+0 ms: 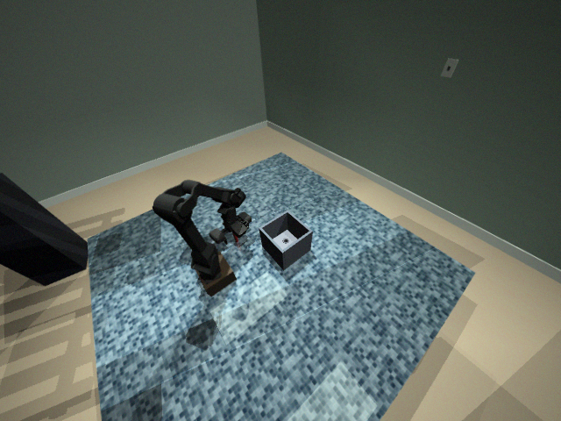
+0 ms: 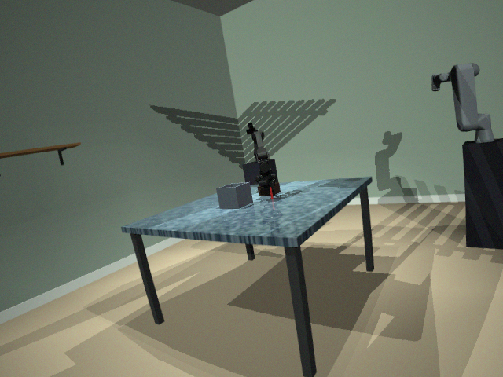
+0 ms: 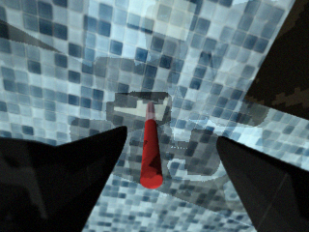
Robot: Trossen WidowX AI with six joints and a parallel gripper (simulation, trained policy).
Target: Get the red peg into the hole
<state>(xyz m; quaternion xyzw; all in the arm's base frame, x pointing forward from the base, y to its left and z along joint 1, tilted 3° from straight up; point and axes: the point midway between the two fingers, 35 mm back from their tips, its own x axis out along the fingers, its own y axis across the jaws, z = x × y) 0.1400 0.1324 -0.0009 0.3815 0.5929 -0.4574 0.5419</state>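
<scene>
The red peg is 10 mm ahead of my gripper tip and 20 mm to the left of it. Also, from my gripper tip: light grey plate 190 mm ahead, 150 mm to the right.
</scene>
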